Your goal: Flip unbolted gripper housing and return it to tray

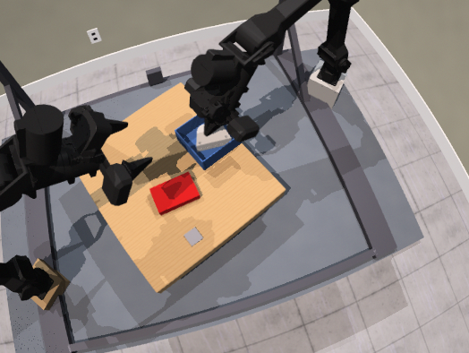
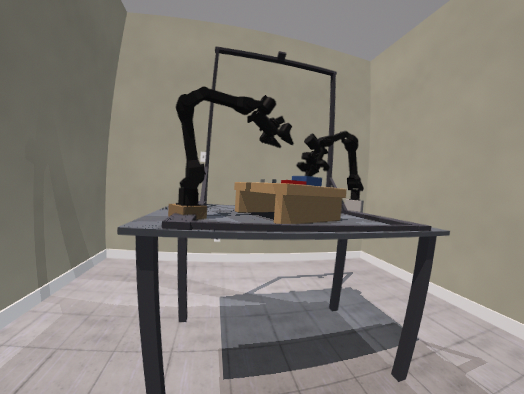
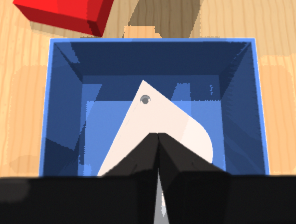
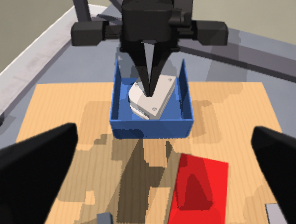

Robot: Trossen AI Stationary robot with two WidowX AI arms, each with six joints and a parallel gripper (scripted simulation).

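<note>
Now: the blue tray 30 mm to the right of my left hand and 50 mm below it. Round my left hand: red block 60 mm ahead, 150 mm to the right, 60 mm below; then wooden platform 10 mm ahead, 140 mm to the right, 120 mm below.
</note>
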